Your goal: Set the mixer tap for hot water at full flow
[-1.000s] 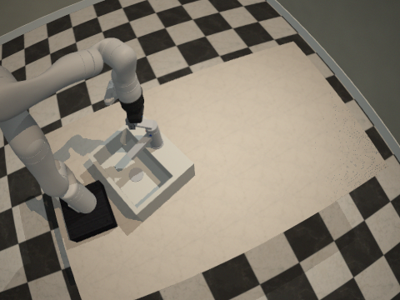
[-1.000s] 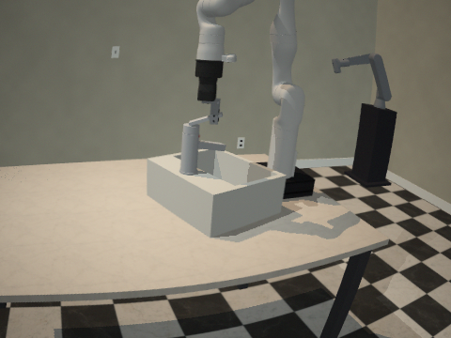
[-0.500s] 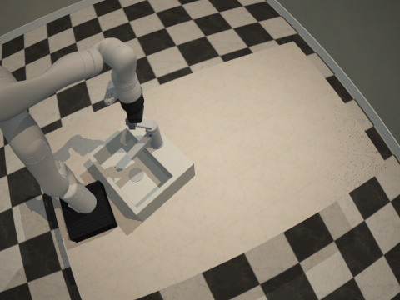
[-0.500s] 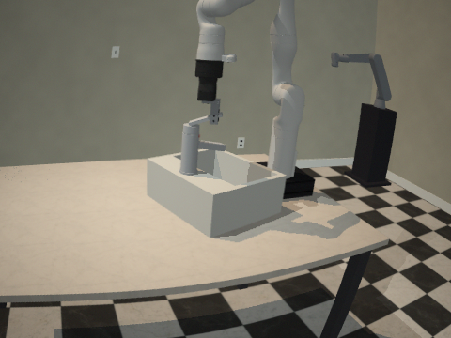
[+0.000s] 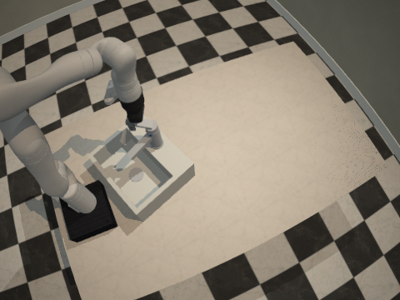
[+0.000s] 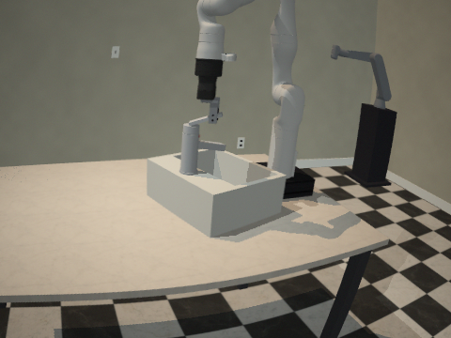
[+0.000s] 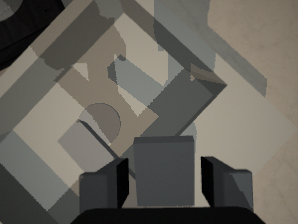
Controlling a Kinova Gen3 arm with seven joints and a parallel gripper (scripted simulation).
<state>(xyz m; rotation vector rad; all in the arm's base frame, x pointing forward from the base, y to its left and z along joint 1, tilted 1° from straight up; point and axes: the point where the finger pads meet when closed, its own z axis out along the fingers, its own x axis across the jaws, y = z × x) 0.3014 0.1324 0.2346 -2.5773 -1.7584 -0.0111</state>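
Now: hand 2 cm short of the lever, 1 cm to the left of it and 1 cm above it. From my hand the other things lie so: white sink basin 5 cm behind, 7 cm to the right, 26 cm below.
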